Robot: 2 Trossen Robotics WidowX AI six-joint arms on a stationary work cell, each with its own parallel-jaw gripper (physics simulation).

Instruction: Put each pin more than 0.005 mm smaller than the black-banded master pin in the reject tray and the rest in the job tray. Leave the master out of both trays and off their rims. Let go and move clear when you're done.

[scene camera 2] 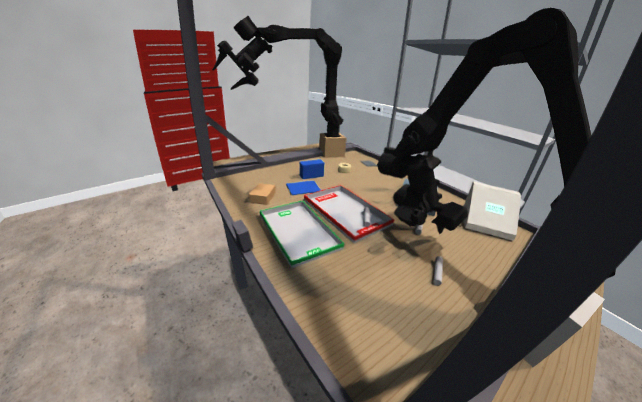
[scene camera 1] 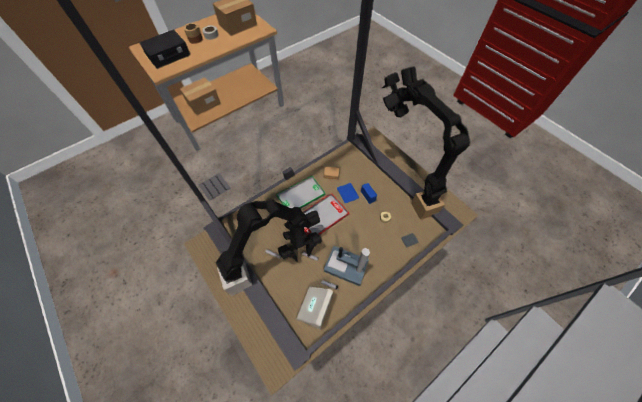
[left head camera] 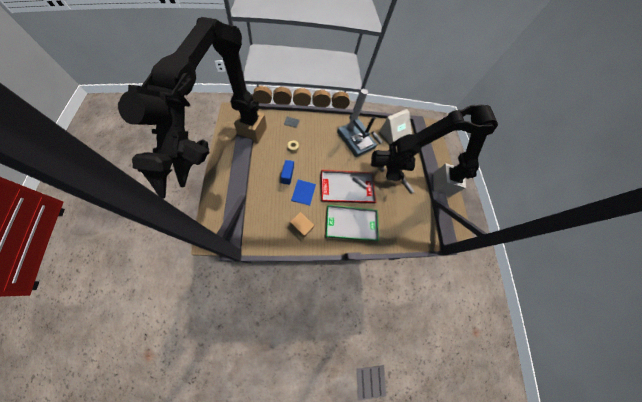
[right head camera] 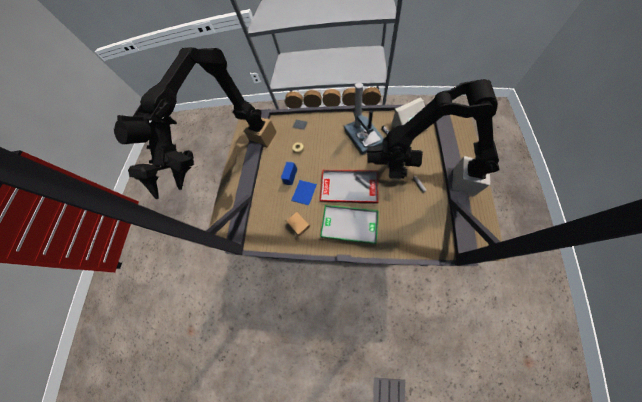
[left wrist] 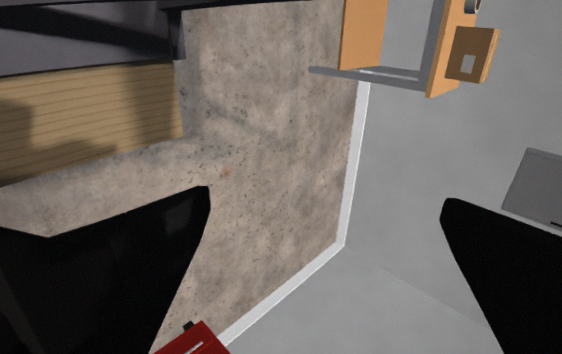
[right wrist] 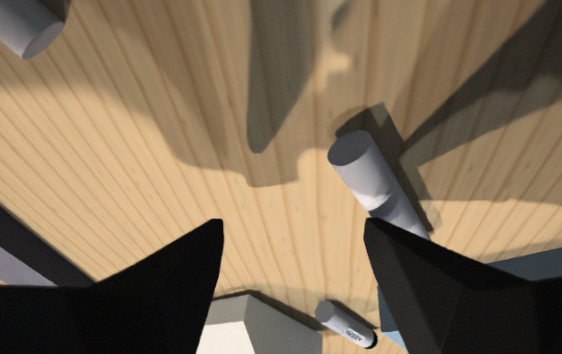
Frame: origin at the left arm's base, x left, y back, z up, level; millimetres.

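Seen in the pictures: left gripper, fingertip midpoint: point(scene camera 2: 222, 80) point(left head camera: 173, 192) point(right head camera: 169, 193) point(left wrist: 325, 203); right gripper, fingertip midpoint: point(scene camera 2: 431, 227) point(scene camera 1: 302, 259) point(right wrist: 294, 229); left arm's base at its link origin: point(scene camera 2: 332, 135) point(scene camera 1: 430, 199) point(left head camera: 249, 118) point(right head camera: 257, 125); right arm's base at its link origin: point(scene camera 1: 232, 273) point(left head camera: 455, 175) point(right head camera: 476, 170).
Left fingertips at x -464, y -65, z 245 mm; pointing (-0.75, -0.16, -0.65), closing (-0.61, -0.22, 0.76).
Pixels of each thing's top centre, then the offset from my left fingertips to it. "pt": a spot on its surface instead.
- red-rimmed reject tray at its top centre: point(scene camera 2: 346, 206) point(right head camera: 349, 185) point(left head camera: 348, 185) point(scene camera 1: 321, 215) dx +346, dy -440, dz -318 mm
- grey pin at its top centre: point(scene camera 2: 367, 213) point(left head camera: 360, 181) dx +389, dy -486, dz -318 mm
- green-rimmed job tray at its top centre: point(scene camera 2: 298, 225) point(right head camera: 349, 223) point(left head camera: 353, 222) point(scene camera 1: 301, 193) dx +194, dy -500, dz -319 mm
- second pin at its top centre: point(scene camera 2: 439, 267) point(right head camera: 420, 183) point(scene camera 1: 272, 253) dx +459, dy -711, dz -321 mm
- third pin at its top centre: point(right wrist: 392, 225) point(scene camera 1: 310, 255) dx +523, dy -553, dz -321 mm
- black-banded master pin at its top centre: point(right wrist: 349, 339) point(scene camera 1: 329, 284) dx +673, dy -511, dz -320 mm
- blue block at its top centre: point(scene camera 2: 312, 162) point(left head camera: 287, 168) point(right head camera: 287, 170) point(scene camera 1: 369, 190) dx +308, dy -175, dz -280 mm
- blue sheet at its top centre: point(scene camera 2: 303, 186) point(left head camera: 303, 192) point(right head camera: 304, 192) point(scene camera 1: 347, 192) dx +257, dy -267, dz -333 mm
- orange block at its top centre: point(scene camera 2: 262, 189) point(left head camera: 302, 223) point(right head camera: 297, 222) point(scene camera 1: 331, 171) dx +119, dy -308, dz -309 mm
- yellow ring at its top centre: point(scene camera 2: 344, 165) point(left head camera: 293, 144) point(right head camera: 297, 146) point(scene camera 1: 385, 216) dx +451, dy -146, dz -313 mm
- grey square at a spot on its surface: point(scene camera 1: 410, 240) pt dx +597, dy -81, dz -335 mm
The red-rimmed reject tray point(left head camera: 347, 201) point(scene camera 2: 373, 230) holds one grey pin point(left head camera: 360, 182) point(scene camera 2: 366, 216). No pin shows in the green-rimmed job tray point(left head camera: 352, 239). A second pin point(right head camera: 419, 184) point(scene camera 1: 273, 254) point(scene camera 2: 438, 271) lies on the table toward the right arm's base. A third pin point(scene camera 1: 310, 257) point(right wrist: 380, 187) lies on the table beside one right fingertip. The black-banded master pin point(scene camera 1: 329, 285) point(right wrist: 345, 325) lies between the gauge and the readout. My right gripper point(right wrist: 294, 229) is partly open and empty, low over the table. My left gripper point(left head camera: 172, 191) point(left wrist: 325, 203) is open and empty, raised away from the trays.
The gauge stand point(scene camera 1: 345, 270) with its post and the white readout box point(scene camera 1: 316, 306) point(scene camera 2: 492, 210) stand near the right gripper. A blue block point(left head camera: 287, 172), blue sheet point(left head camera: 303, 192), orange block point(left head camera: 302, 224), yellow ring point(scene camera 1: 385, 216) and grey square point(scene camera 1: 410, 240) lie on the table.
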